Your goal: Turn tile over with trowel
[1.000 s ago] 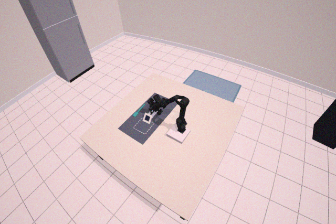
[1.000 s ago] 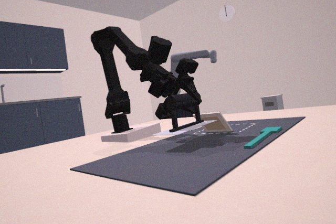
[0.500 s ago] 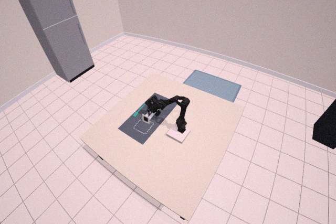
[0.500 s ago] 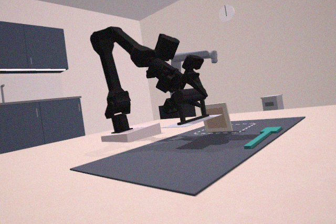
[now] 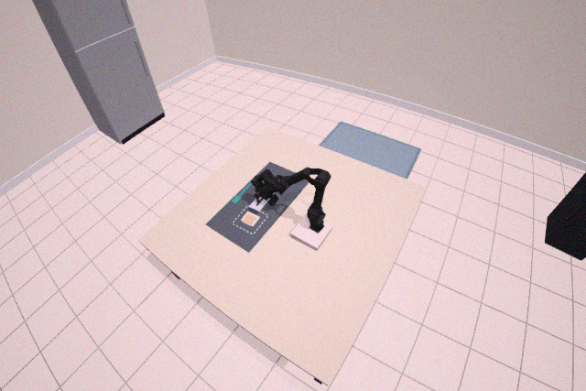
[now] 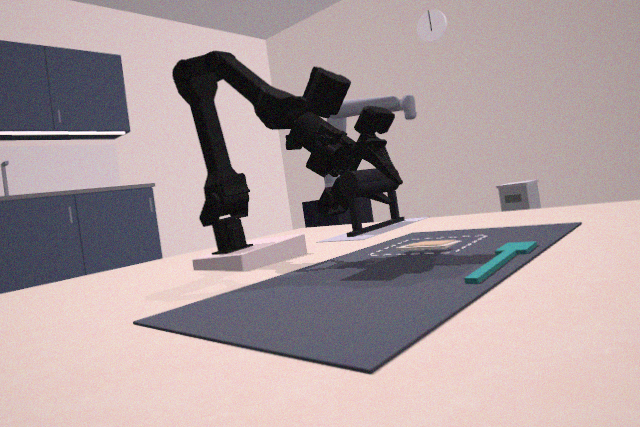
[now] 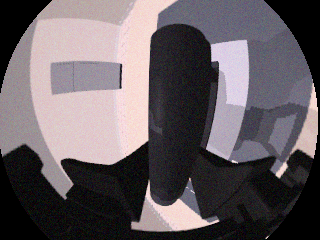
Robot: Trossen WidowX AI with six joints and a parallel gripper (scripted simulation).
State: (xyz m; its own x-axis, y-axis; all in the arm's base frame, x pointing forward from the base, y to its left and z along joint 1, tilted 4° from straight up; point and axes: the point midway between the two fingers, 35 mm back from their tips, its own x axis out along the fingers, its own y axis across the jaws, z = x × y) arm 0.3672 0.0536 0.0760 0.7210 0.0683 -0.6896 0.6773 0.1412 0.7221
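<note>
The dark mat lies 120 mm below my gripper tip, 20 mm to the right of it and 10 mm ahead of it. The rest, counted from my gripper tip: teal t-shaped tool (150 mm ahead, 100 mm below, 20 mm to the left); trowel (30 mm behind, 10 mm below); white tile (110 mm to the left, 80 mm below, 40 mm behind).
</note>
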